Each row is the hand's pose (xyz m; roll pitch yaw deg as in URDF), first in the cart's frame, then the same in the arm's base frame.
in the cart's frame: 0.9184 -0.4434 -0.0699 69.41 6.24 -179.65
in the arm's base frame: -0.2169 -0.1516 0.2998 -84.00 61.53 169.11
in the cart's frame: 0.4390 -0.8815 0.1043 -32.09 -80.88 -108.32
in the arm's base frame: -0.0356 0.1070 -0.2938 29.29 23.75 -30.52
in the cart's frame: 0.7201 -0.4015 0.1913 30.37 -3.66 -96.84
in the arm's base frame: -0.1264 -0.3364 0.0411 139.46 20.31 54.25
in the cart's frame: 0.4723 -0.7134 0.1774 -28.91 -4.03 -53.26
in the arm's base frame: -0.0618 -0.0723 -0.2504 83.28 -20.50 38.92
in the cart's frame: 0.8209 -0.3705 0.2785 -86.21 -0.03 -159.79
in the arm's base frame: -0.0398 -0.4153 0.1118 74.94 69.74 121.00
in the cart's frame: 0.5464 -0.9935 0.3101 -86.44 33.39 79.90
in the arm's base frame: 0.2197 0.0725 -0.2872 179.15 -29.68 -157.19
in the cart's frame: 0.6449 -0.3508 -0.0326 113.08 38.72 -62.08
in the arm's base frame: -0.3484 -0.2426 0.0566 -150.18 -22.96 85.90
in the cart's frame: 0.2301 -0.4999 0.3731 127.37 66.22 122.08
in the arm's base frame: -0.1316 -0.3552 -0.4904 12.80 -10.28 163.85
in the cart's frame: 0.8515 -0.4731 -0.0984 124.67 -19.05 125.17
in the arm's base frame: -0.2477 -0.1094 0.2412 22.08 25.99 -116.58
